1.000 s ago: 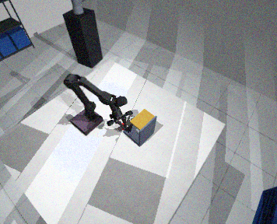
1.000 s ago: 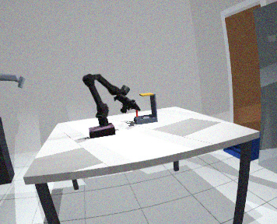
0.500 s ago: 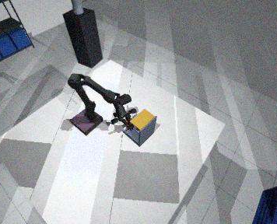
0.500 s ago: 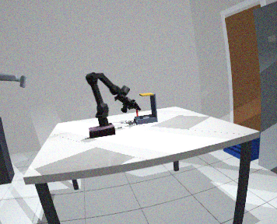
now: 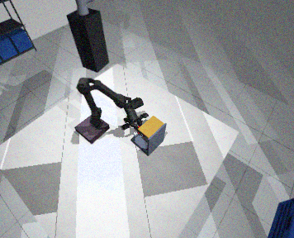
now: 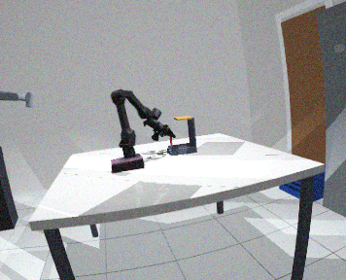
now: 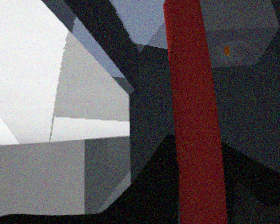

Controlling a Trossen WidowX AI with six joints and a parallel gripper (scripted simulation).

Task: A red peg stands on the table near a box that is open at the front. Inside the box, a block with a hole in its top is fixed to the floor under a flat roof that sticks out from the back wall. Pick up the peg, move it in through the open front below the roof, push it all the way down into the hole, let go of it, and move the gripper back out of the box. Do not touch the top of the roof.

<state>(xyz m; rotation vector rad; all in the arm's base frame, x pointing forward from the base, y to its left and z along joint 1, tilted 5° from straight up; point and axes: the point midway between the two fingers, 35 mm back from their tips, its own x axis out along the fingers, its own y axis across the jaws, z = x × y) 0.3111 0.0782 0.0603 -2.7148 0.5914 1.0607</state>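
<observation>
Now: the back wall 120 mm ahead of my gripper tip, 10 mm to the right of it and 10 mm above it. The rest, counted from my gripper tip: red peg: 30 mm behind, 10 mm to the left, 10 mm below; yellow roof: 120 mm above, 70 mm ahead, 10 mm to the left.
</observation>
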